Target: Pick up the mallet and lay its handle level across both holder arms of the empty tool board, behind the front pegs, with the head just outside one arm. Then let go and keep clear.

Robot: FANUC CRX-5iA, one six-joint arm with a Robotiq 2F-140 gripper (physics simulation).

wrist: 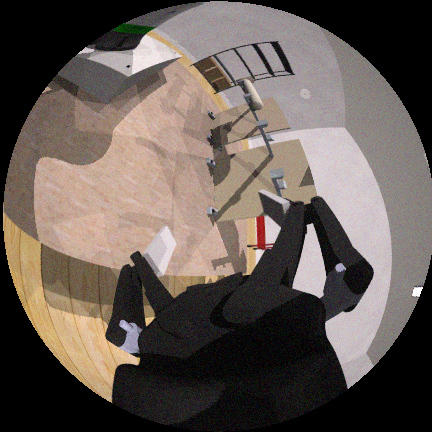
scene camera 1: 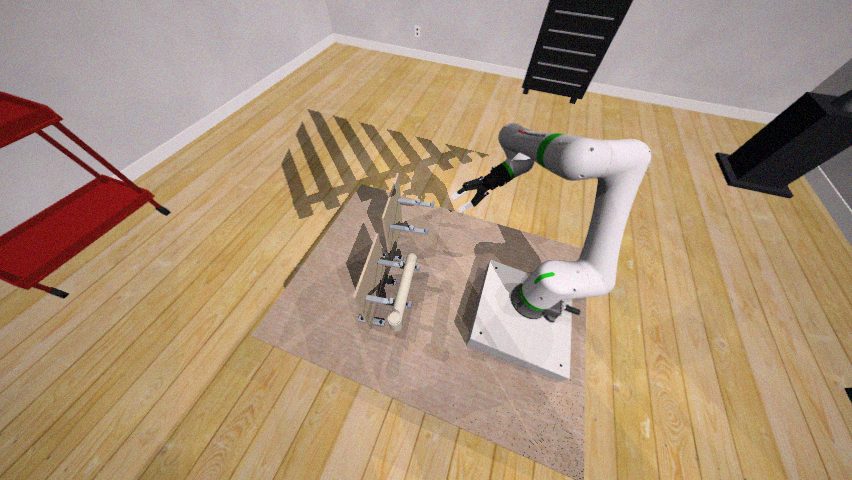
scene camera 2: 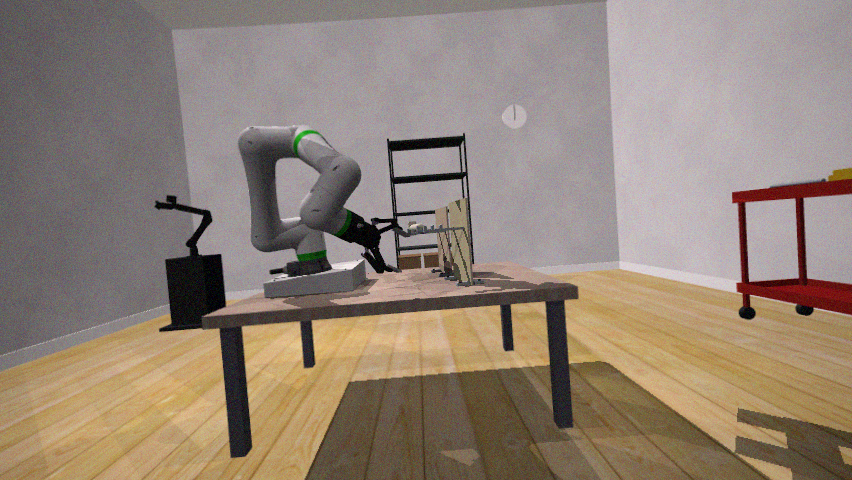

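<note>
The mallet [scene camera 1: 405, 287] [scene camera 2: 415, 227] [wrist: 254, 97] is cream. Its handle lies across both arms of the occupied tool board [scene camera 1: 364, 268] [scene camera 2: 441, 229] [wrist: 281, 115]; its head is at the near end in scene camera 1. The empty tool board [scene camera 1: 390, 205] [scene camera 2: 459, 238] [wrist: 297, 160] stands beside it, with two grey holder arms [scene camera 1: 409, 228] that carry front pegs. My gripper [scene camera 1: 462, 201] [scene camera 2: 400, 250] [wrist: 214, 218] is open and empty. In scene camera 1 it is to the right of the empty board's arms, apart from them and from the mallet.
The arm's white base [scene camera 1: 518, 339] [scene camera 2: 315, 283] stands on the table [scene camera 1: 453, 381] [scene camera 2: 387, 308]. The boards' metal feet rest on the table. A red cart [scene camera 1: 74, 226] [scene camera 2: 792, 193], a black shelf unit [scene camera 2: 426, 143] and a black pedestal [scene camera 1: 781, 140] [scene camera 2: 193, 292] stand away from the table.
</note>
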